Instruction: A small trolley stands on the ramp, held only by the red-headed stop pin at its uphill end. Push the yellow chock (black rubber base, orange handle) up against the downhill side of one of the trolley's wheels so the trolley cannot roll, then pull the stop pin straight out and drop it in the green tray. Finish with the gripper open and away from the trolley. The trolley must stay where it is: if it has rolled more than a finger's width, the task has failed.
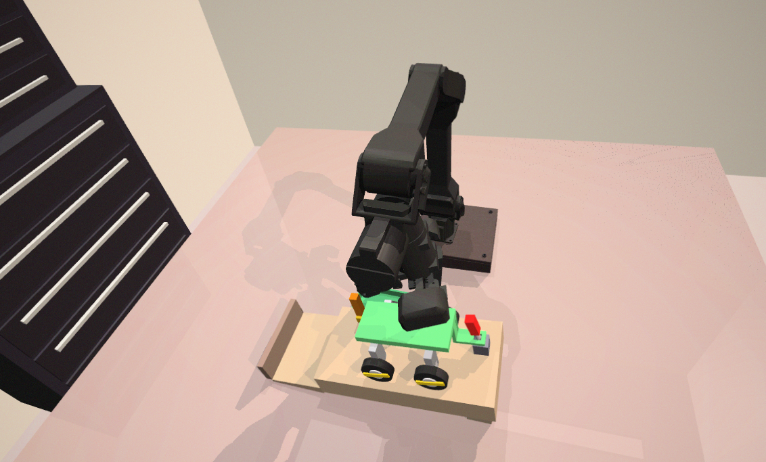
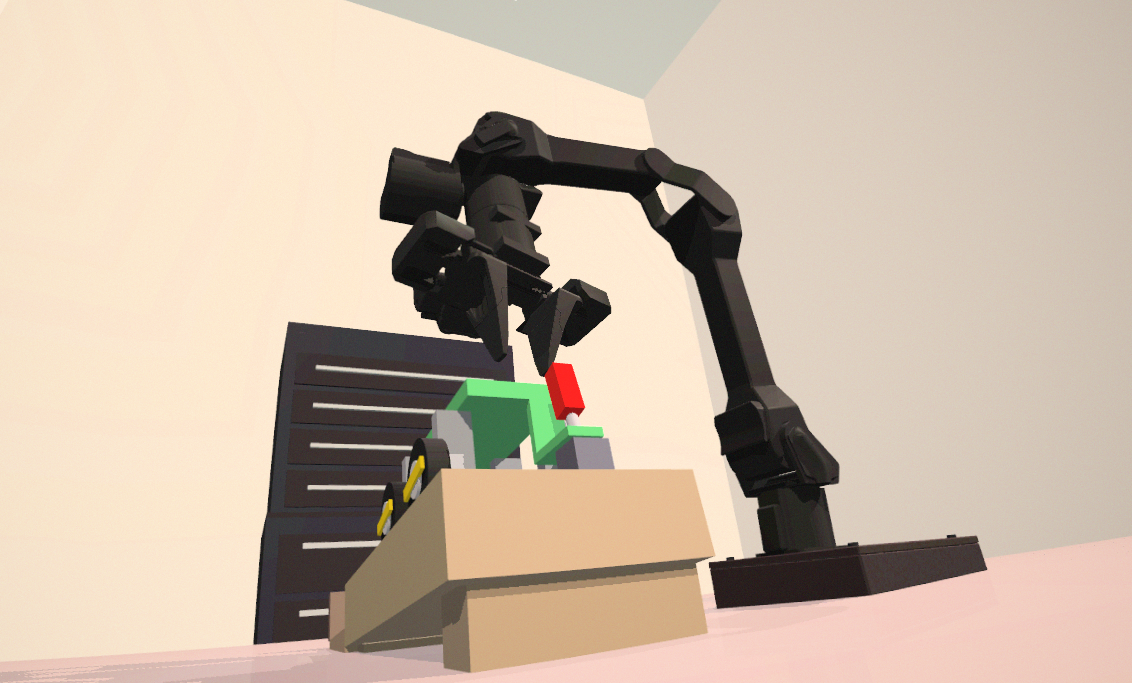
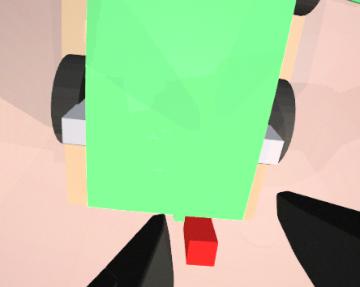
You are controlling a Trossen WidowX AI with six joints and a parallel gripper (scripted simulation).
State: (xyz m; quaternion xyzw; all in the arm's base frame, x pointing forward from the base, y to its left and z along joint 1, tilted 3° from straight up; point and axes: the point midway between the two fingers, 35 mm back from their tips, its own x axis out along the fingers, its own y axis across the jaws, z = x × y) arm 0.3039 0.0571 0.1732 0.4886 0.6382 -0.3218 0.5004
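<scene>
The red-headed stop pin is 1 cm behind my gripper tip, 6 cm to the left of it and 6 cm below it. From my gripper tip the other things lie so: yellow chock 3 cm behind, 13 cm to the right, 10 cm below; then tan ramp 2 cm ahead, 5 cm to the right, 14 cm below; then green trolley 2 cm ahead, 4 cm to the right, 7 cm below.
</scene>
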